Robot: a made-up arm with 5 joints.
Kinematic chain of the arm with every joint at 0, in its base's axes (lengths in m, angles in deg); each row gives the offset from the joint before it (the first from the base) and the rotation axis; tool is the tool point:
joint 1: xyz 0 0 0.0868 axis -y
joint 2: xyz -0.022 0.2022 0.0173 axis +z
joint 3: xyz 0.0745 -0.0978 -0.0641 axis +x
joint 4: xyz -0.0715 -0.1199 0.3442 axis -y
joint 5: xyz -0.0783 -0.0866 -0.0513 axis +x
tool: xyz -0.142 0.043 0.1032
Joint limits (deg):
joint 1: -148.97..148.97
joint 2: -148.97..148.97
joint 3: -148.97..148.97
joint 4: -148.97..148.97
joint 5: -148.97..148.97
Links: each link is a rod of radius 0.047 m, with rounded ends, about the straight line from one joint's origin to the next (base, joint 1, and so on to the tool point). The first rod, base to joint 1, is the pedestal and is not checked.
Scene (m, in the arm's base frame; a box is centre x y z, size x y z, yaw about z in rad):
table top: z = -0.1
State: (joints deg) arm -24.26 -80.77 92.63 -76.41 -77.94
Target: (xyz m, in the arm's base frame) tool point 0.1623 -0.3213 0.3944
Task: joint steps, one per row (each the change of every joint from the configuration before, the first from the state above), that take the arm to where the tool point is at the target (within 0.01 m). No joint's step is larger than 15 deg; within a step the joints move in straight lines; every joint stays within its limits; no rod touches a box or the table.
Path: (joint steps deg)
1: -7.74 14.68 -12.86 -9.68 5.26
2: -7.75 14.68 -12.87 -9.67 5.26
3: -7.74 14.68 -12.86 -9.68 5.27
4: -7.75 14.68 -12.86 -9.68 5.26

